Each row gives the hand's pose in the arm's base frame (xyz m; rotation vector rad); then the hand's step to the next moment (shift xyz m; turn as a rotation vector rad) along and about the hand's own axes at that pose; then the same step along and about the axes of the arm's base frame.
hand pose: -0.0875 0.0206 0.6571 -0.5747 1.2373 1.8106
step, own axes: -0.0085 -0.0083 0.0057 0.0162 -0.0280 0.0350
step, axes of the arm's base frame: 0.0120 0.0032 0.0044 0.0179 0.0424 -0.0126
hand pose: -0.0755 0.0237 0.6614 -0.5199 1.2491 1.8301
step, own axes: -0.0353 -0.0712 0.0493 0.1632 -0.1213 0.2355
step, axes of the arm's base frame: 0.0838 0.0409 0.0066 0.0347 0.2969 -0.0864
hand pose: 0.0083 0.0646 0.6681 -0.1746 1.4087 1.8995
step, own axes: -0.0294 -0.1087 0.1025 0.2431 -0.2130 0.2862
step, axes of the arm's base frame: 0.1216 0.0870 -0.0287 0.0520 0.3897 -0.1783
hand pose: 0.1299 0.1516 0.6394 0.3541 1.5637 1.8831
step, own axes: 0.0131 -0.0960 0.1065 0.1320 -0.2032 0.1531
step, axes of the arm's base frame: 0.0824 0.0972 -0.0670 0.0541 0.2161 -0.1804
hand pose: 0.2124 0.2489 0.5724 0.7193 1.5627 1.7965
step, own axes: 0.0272 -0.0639 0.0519 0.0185 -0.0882 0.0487
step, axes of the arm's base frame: 0.0290 0.0594 -0.0561 0.0350 0.0528 -0.0805
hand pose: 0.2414 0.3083 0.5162 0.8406 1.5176 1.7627
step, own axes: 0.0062 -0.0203 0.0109 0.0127 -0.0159 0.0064
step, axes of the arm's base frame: 0.0067 0.0135 -0.0185 -0.0010 0.0158 -0.0143
